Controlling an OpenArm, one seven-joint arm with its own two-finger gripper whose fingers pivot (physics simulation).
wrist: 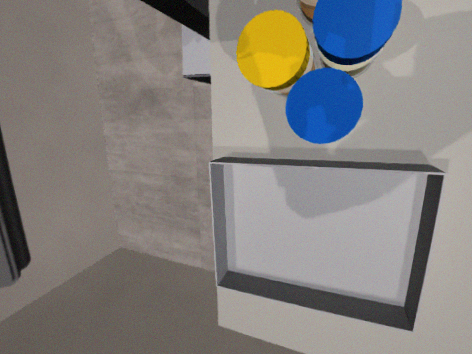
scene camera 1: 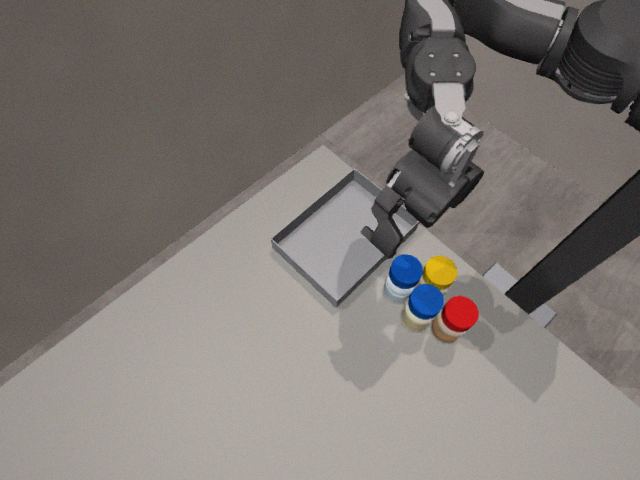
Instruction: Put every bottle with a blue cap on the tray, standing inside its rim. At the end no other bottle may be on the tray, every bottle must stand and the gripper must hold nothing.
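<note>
A blue-capped bottle with a pale body point(scene camera 1: 405, 271) point(wrist: 325, 106) stands just outside the tray point(scene camera 1: 305, 273) point(wrist: 320, 299). A second blue-capped bottle, with a cream body point(scene camera 1: 425, 302) point(wrist: 357, 27), stands close beside it. A yellow-capped bottle point(scene camera 1: 439, 272) point(wrist: 272, 49) and a red-capped bottle point(scene camera 1: 459, 314) stand close by; in the wrist view a sliver of the red-capped bottle's orange body shows at the top. The tray holds no bottle. My gripper point(scene camera 1: 421, 219) is open and empty, above the tray's edge near the bottles. Its far finger is mostly hidden in the scene view.
The four bottles stand tightly grouped near the table edge point(scene camera 1: 594, 374). A dark post point(scene camera 1: 578, 245) rises beyond that edge, with a pale base point(scene camera 1: 500, 277) point(wrist: 196, 55) on the floor. The tray's low walls stand up around its floor.
</note>
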